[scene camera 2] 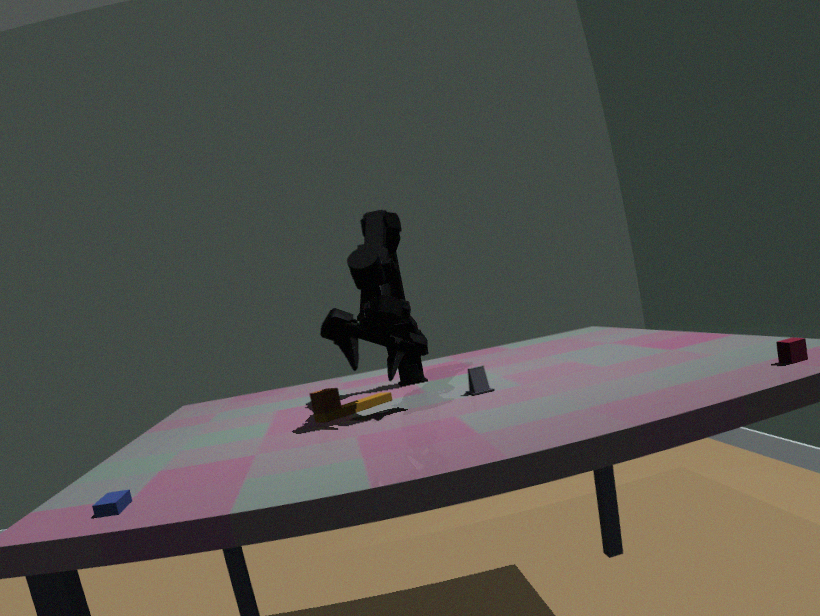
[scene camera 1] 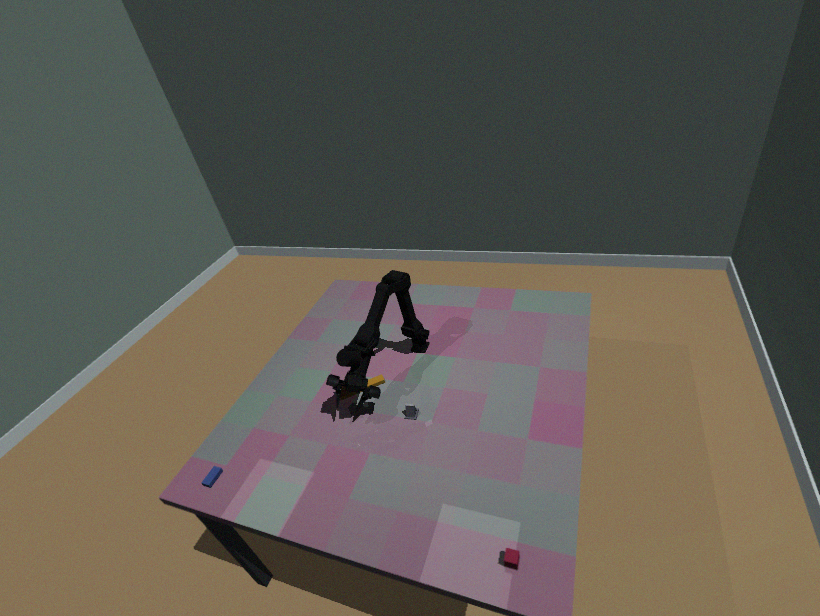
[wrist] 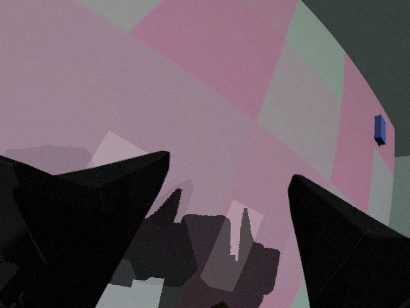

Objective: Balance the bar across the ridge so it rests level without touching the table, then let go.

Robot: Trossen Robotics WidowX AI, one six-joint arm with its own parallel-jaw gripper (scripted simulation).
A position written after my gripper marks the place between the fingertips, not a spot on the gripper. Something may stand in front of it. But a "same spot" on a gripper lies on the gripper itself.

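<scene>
I find my gripper in scene camera 2 (pixel 373 374). My gripper is visible in scene camera 1 too, and the wrist view shows my gripper as well. On my gripper, (scene camera 1: pixel 362 396) and (wrist: pixel 71 230) are the same spot.
</scene>
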